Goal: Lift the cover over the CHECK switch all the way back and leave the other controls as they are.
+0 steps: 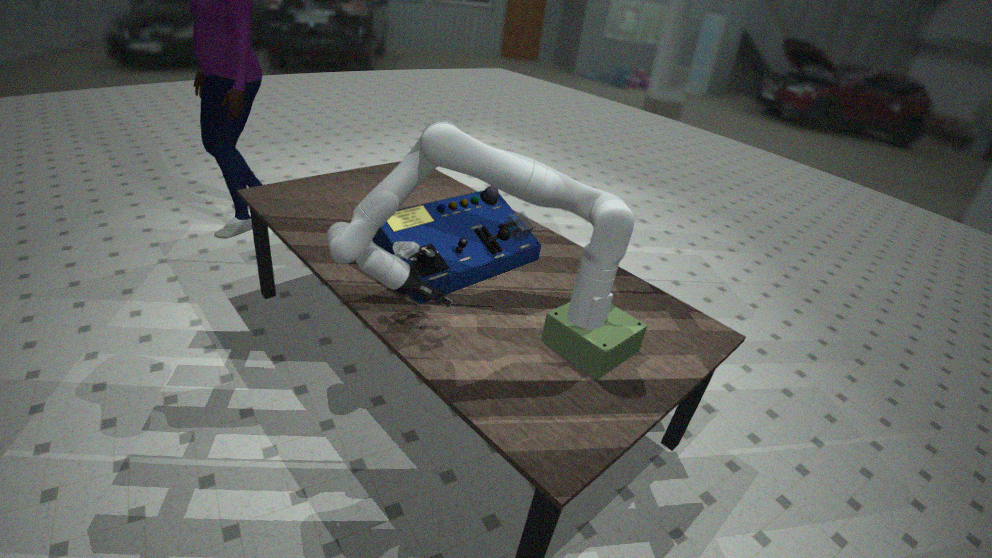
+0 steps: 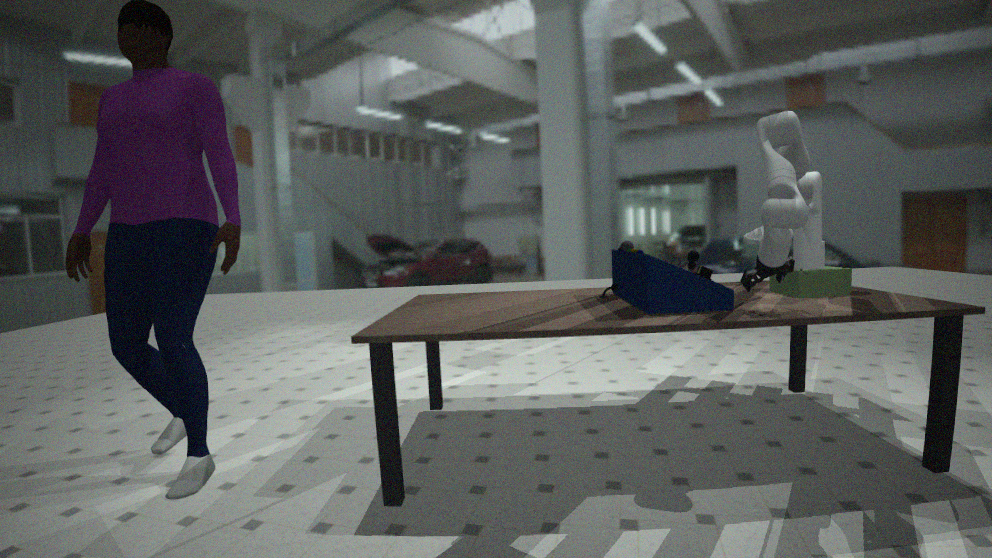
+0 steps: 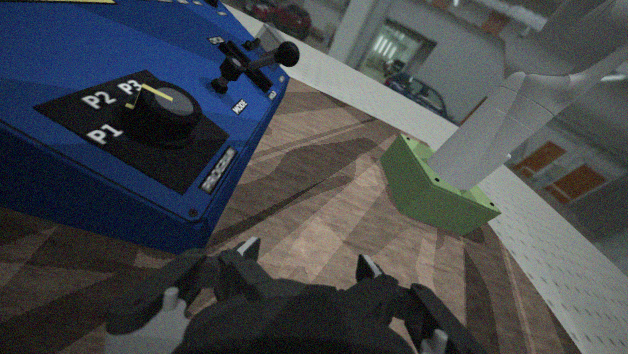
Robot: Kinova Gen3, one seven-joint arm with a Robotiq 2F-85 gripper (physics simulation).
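Frame: origin at the arm's base, x left, y back, z up, level; centimetres.
Where they show: gripper, fingertip midpoint: (image 1: 440, 300) (image 2: 764, 285) (image 3: 308, 257); arm's base, origin of the base link: (image 1: 584, 318) (image 2: 807, 268) (image 3: 445, 173).
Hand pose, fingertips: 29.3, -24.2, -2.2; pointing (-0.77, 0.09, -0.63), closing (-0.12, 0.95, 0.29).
Observation:
Each offset is from my fingertips to the top centre of the thing, as dx, dy, dz. "spot": to the spot under its first point. Level surfaces: height alone.
The blue control panel @[spot: -23.1, -14.8, -0.4] (image 1: 485, 260) (image 2: 665, 288) (image 3: 50, 50) lies on the table. A see-through cover @[-39.8, -22.2, +9.5] (image 1: 521, 223) (image 3: 270, 35) is at the panel's far right edge, beside the black ball-topped lever @[spot: -28.2, -14.1, +9.2] (image 1: 504, 231) (image 3: 287, 54). It is small, and its exact angle and the CHECK label are hard to read. My gripper (image 1: 443, 301) (image 2: 767, 274) (image 3: 308, 257) is open and empty, low over the table off the panel's near edge, by the PROGRAM corner and well away from the cover. The PROGRAM knob @[-4.3, -16.2, +6.3] (image 3: 167, 115) points near P3. The MODE toggle @[-16.1, -18.7, +6.9] (image 3: 220, 84) stands between knob and lever.
The green base block (image 1: 589, 350) (image 2: 818, 284) (image 3: 440, 210) carries the arm on the wooden table @[dz -6.9] (image 1: 499, 416) (image 2: 485, 319). The panel's back row holds coloured buttons and a dark round knob @[spot: -36.1, -36.0, +11.2] (image 1: 489, 195). A person (image 1: 225, 41) (image 2: 159, 152) in purple stands beyond the table.

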